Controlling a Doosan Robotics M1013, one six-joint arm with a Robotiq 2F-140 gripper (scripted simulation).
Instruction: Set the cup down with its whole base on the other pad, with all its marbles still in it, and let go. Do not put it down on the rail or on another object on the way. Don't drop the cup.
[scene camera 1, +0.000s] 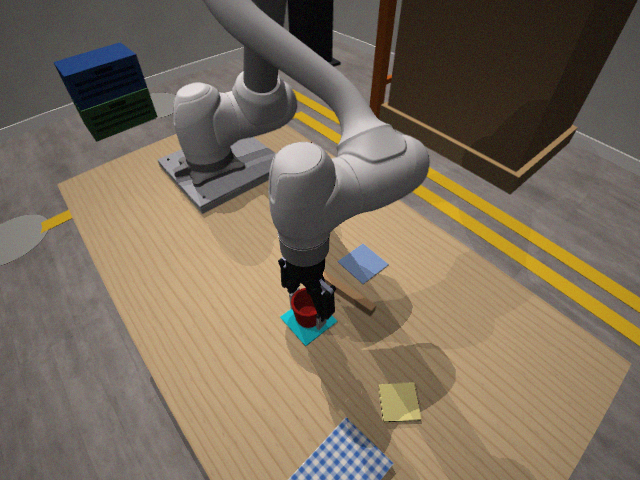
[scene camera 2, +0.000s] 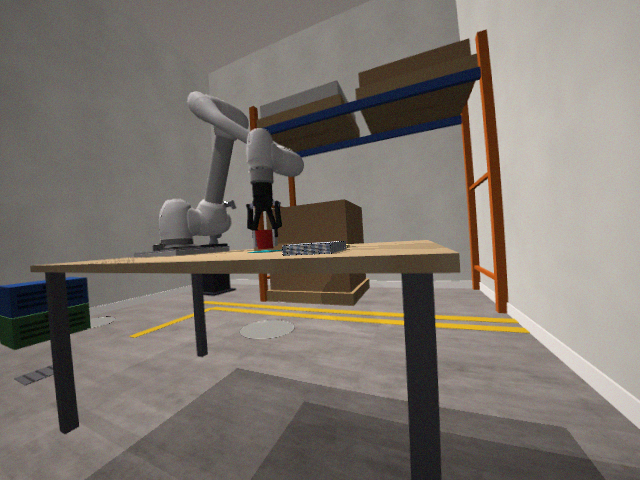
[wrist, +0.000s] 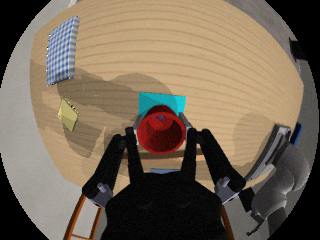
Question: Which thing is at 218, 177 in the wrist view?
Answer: My gripper.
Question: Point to a red cup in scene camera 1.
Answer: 301, 301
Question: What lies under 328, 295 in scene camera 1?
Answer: My gripper.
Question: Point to a red cup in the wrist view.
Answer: At 157, 136
